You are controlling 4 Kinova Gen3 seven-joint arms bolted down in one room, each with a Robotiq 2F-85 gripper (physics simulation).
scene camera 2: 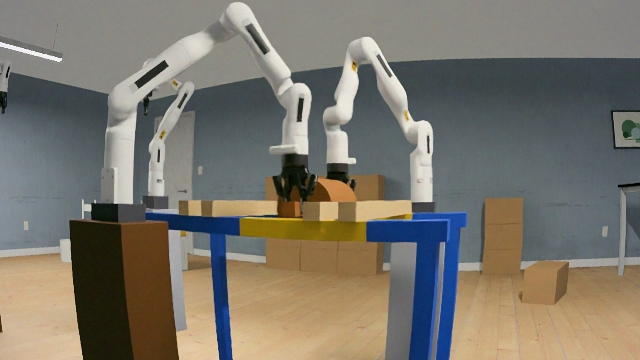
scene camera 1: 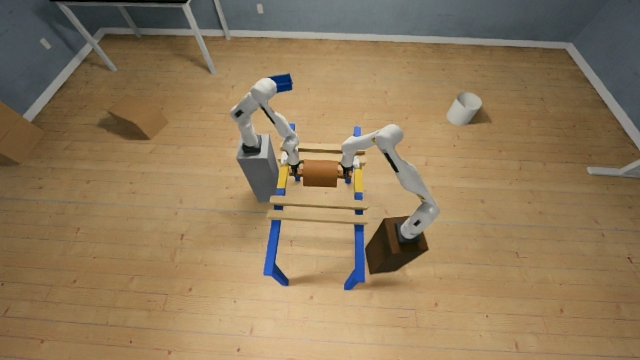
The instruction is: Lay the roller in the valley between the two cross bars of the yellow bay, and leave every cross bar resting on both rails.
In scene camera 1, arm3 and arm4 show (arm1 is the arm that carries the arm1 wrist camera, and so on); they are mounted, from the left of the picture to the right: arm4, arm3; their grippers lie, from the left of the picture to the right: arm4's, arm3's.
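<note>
The orange-brown roller [scene camera 1: 320,173] [scene camera 2: 336,191] lies low between the rails' yellow sections [scene camera 1: 358,182] [scene camera 2: 305,230], its near end against or close to a cross bar [scene camera 2: 320,211] in scene camera 2. In scene camera 1 it lies between a far pair of bars [scene camera 1: 327,148] [scene camera 1: 363,164] and a near pair [scene camera 1: 320,203] [scene camera 1: 320,217]. The bars span both rails. The grippers of arm4 [scene camera 1: 295,173] and arm3 [scene camera 1: 346,173] are shut on the roller's ends. In scene camera 2 the near gripper [scene camera 2: 294,199] is around the end block; the far gripper's fingertips are partly hidden.
A grey pedestal [scene camera 1: 257,165] and a brown pedestal [scene camera 1: 392,245] [scene camera 2: 145,290] flank the blue frame. A blue bin [scene camera 1: 284,82], a white bucket [scene camera 1: 463,109] and a cardboard box [scene camera 1: 138,116] stand on the floor. Further arms show at the left in scene camera 2.
</note>
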